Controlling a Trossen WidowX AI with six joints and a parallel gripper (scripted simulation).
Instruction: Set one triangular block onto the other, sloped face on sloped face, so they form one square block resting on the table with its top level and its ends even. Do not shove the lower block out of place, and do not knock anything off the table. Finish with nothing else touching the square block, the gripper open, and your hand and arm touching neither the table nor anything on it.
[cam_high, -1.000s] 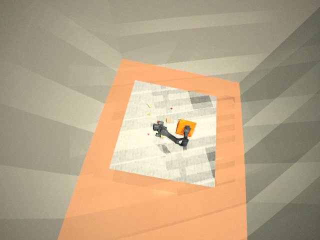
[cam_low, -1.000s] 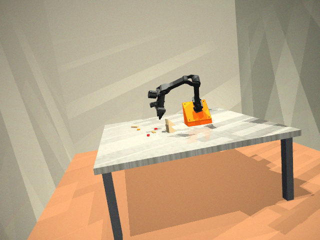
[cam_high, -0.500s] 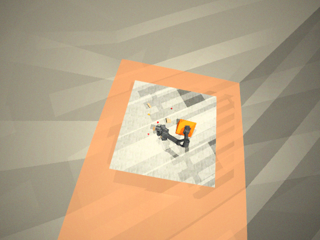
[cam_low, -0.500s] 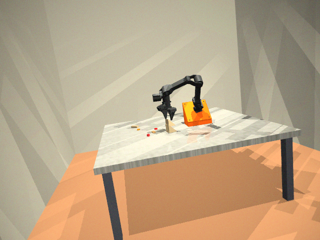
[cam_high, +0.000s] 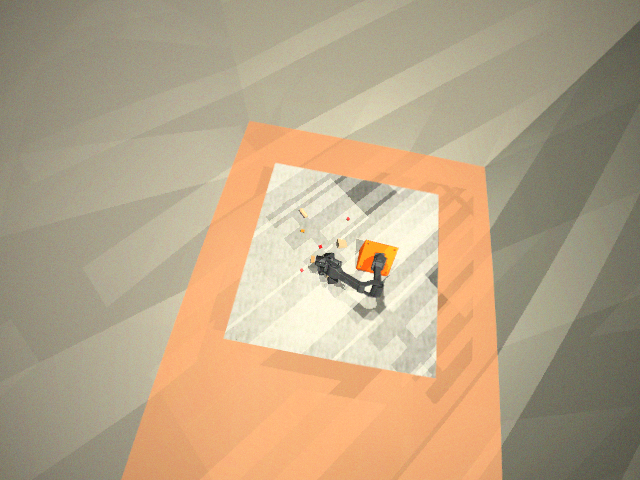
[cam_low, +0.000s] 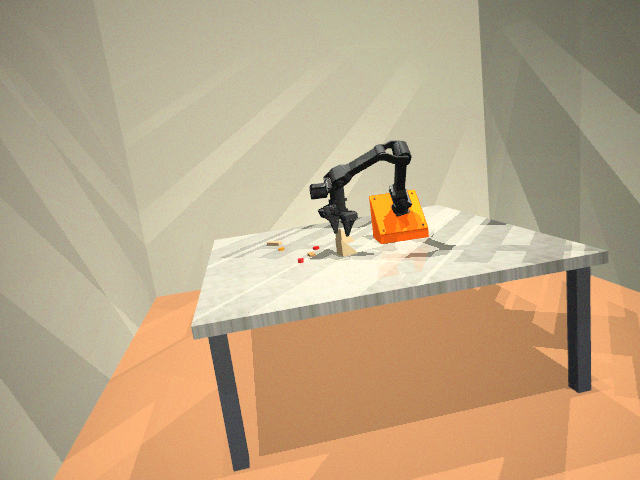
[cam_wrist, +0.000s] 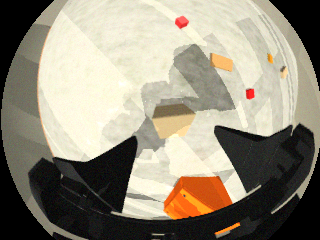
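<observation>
My gripper tip is now 60 mm above the tan triangular block. From my gripper tip the other things lie so: yellow piece (280 mm to the right, 210 mm ahead, 80 mm below); then flat tan piece (420 mm to the right, 220 mm ahead, 70 mm below).
</observation>
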